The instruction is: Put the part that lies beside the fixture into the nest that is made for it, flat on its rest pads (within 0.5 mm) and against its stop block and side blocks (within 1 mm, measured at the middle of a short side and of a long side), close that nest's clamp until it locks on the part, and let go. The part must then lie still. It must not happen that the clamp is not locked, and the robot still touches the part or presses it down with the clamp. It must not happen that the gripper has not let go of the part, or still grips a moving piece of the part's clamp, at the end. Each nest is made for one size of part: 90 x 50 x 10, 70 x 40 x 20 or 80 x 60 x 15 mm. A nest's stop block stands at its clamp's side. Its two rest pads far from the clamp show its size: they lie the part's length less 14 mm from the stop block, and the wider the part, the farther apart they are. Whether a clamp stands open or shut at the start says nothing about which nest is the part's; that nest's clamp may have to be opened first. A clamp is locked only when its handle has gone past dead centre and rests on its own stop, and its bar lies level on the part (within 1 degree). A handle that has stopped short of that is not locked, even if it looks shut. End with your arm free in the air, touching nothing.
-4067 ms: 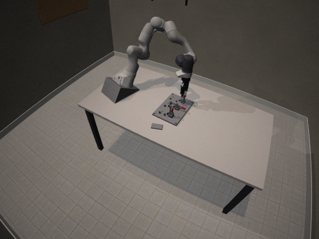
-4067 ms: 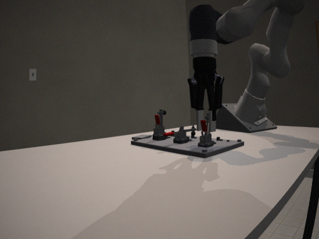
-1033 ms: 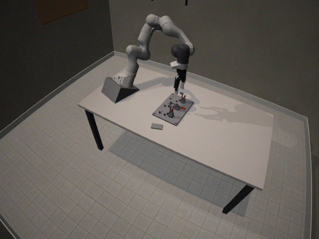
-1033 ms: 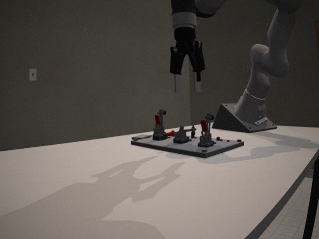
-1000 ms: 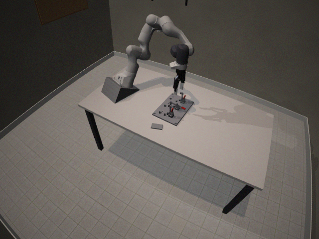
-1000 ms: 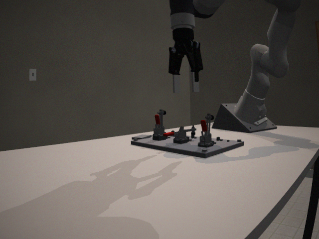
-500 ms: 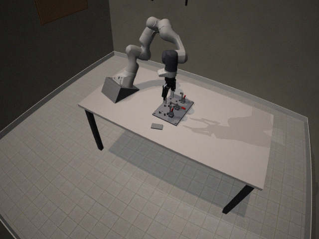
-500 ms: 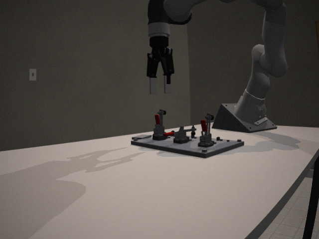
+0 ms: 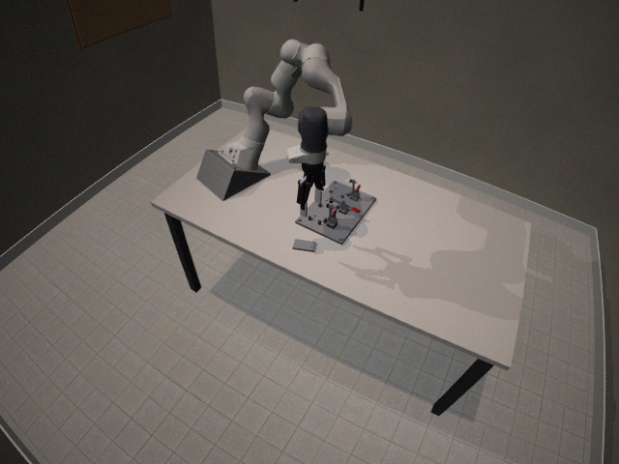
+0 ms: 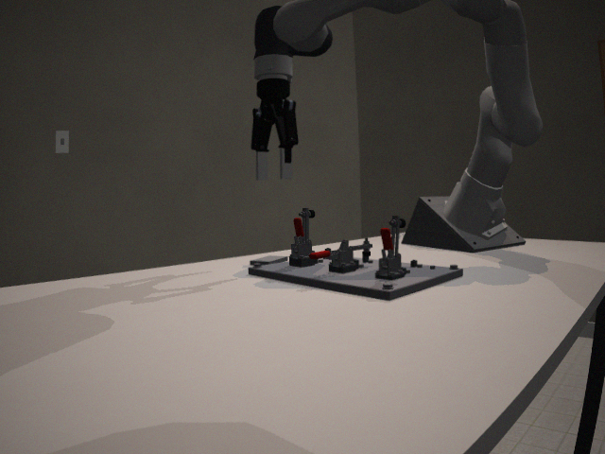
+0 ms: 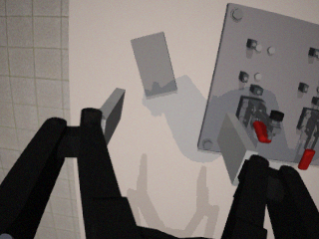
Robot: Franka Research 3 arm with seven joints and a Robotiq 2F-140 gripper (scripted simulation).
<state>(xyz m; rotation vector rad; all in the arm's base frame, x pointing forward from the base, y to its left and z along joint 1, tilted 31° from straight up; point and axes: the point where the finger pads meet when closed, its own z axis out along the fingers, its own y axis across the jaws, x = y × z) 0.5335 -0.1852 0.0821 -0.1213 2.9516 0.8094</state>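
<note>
The grey block part lies 30 mm to the right of my hand and 210 mm below it. The rest, counted from my hand: fixture: 30 mm behind, 230 mm to the left, 210 mm below.
</note>
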